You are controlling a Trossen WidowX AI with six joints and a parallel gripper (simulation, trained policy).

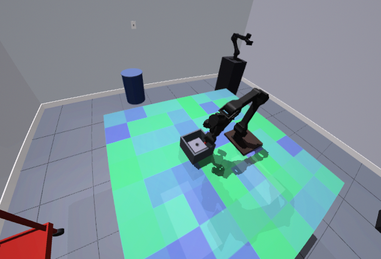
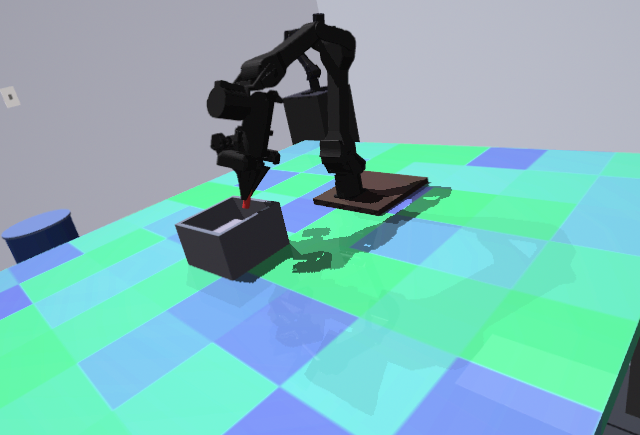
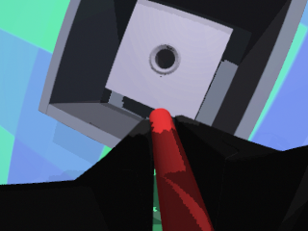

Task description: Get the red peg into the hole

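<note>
My gripper tip is now 20 mm below the red peg, 10 mm to the right of it and 10 mm past it. Round my gripper tip: dark grey box 100 mm below, 40 mm to the right, 30 mm ahead.
</note>
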